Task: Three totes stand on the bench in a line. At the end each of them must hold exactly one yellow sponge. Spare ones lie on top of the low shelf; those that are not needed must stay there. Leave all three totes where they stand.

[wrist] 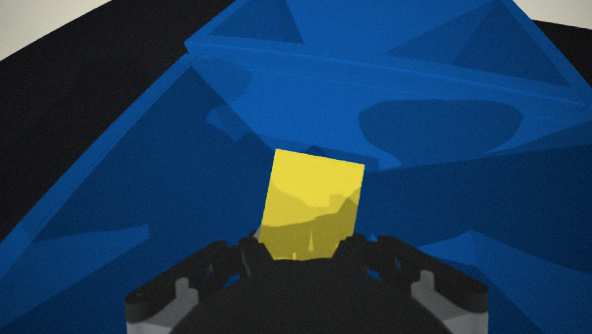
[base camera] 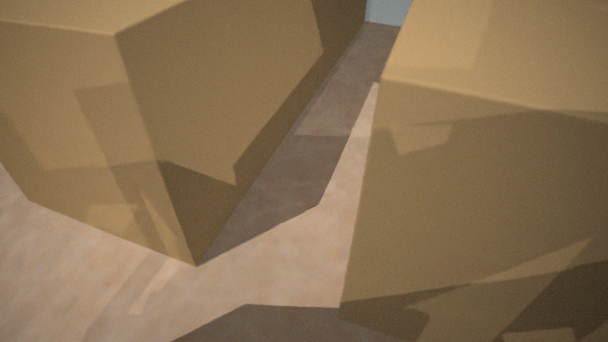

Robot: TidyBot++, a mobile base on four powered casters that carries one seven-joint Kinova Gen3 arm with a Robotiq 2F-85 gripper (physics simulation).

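Frame: origin at the arm's base, x ahead, y left, z up, level; metres.
Where they show: gripper, between the fingertips: (wrist: 301,232).
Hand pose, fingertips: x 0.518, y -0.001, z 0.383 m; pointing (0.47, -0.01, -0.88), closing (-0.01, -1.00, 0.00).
Observation:
Each offset is from my fingertips to the top centre of the thing. "pt": to the spot under its first point. Level surfaces: height alone.
In the wrist view my gripper (wrist: 301,232) is shut on a yellow sponge @(dy -0.004, dx +0.005, dz +0.072 m) (wrist: 313,195), which sticks out beyond the fingertips. The gripper and sponge are over or inside a blue tote @(pt dy +0.107, dx +0.028, dz +0.102 m) (wrist: 95,150), whose walls surround them on the left, right and far side. Whether the sponge touches the tote's floor I cannot tell. A second blue tote @(dy -0.082, dx +0.184, dz +0.102 m) (wrist: 350,25) stands directly beyond, and part of its inside shows at the top; its floor is hidden behind the near wall. The third tote, the low shelf and the spare sponges do not show in either view.
A black surface @(dz -0.018 m) (wrist: 55,105) lies beside the totes in the wrist view. In the base camera view a large tan box-like block @(pt dy +0.094, dx -0.103, dz -0.607 m) (base camera: 220,90) stands at the left and another @(dy -0.240, dx -0.091, dz -0.510 m) (base camera: 475,190) at the right, with a narrow gap of pale floor @(dz -0.780 m) (base camera: 280,265) between them.

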